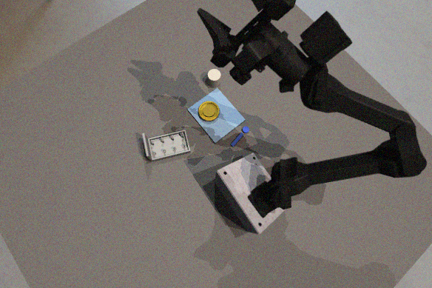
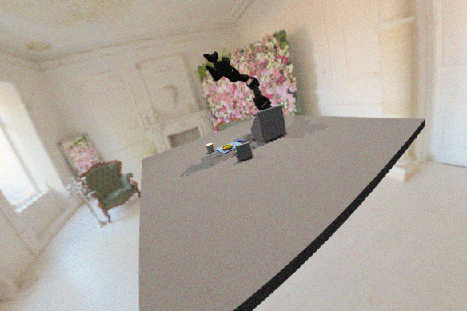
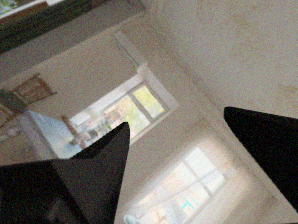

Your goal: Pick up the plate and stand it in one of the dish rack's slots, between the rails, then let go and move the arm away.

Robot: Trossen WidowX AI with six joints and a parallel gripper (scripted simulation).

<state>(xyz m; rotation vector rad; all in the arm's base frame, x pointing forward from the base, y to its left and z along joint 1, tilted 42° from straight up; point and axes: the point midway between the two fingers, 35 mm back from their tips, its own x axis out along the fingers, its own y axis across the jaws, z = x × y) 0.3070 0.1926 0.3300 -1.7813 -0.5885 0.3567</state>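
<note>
Right now my gripper tip is 530 mm above the yellow plate. Also, from my gripper tip: white cup (90 mm ahead, 90 mm to the right, 520 mm below); then grey dish rack (20 mm behind, 170 mm to the left, 520 mm below); then light blue mat (20 mm behind, 20 mm to the right, 540 mm below).
</note>
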